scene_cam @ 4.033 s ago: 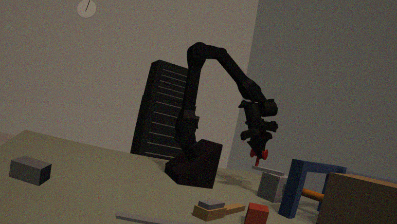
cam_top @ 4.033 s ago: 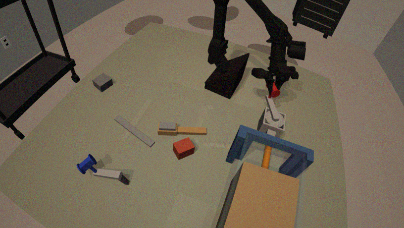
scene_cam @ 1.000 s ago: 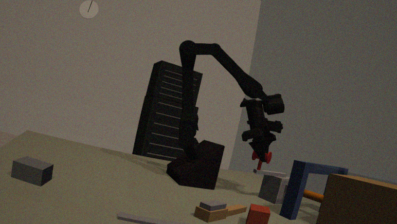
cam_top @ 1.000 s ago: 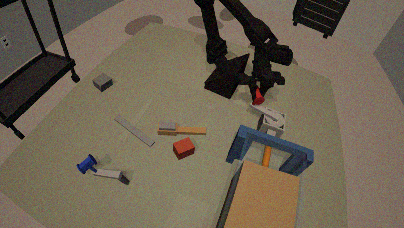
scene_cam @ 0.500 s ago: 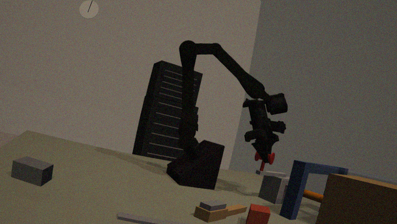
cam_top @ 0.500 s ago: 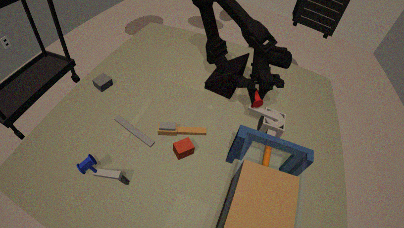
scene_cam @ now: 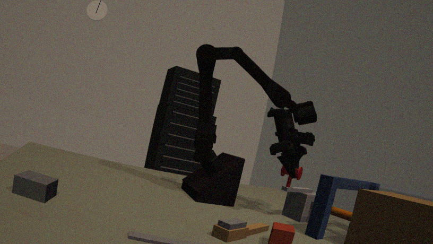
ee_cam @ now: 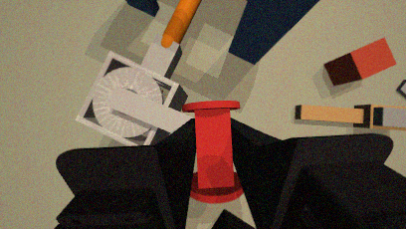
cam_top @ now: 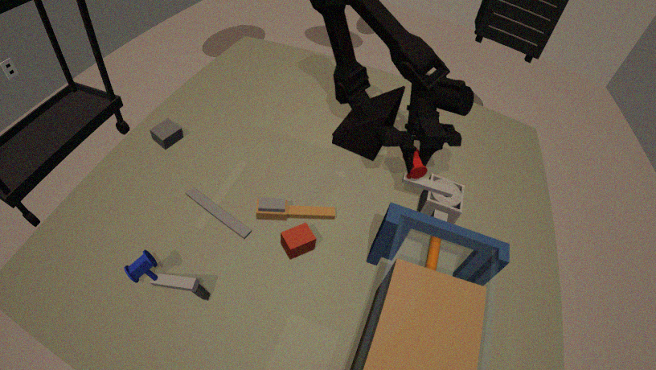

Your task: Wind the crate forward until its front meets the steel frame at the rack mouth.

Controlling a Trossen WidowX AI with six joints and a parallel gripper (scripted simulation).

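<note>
Right now my gripper tip is 20 mm past the red-knobbed winch handle, 30 mm to the right of it and 30 mm above it. From my gripper tip the other things lie so: grey winch: 30 mm behind, 90 mm to the left, 100 mm below; then wooden brush: 110 mm ahead, 240 mm to the right, 110 mm below; then red knob: 10 mm behind, 10 mm to the right.
</note>
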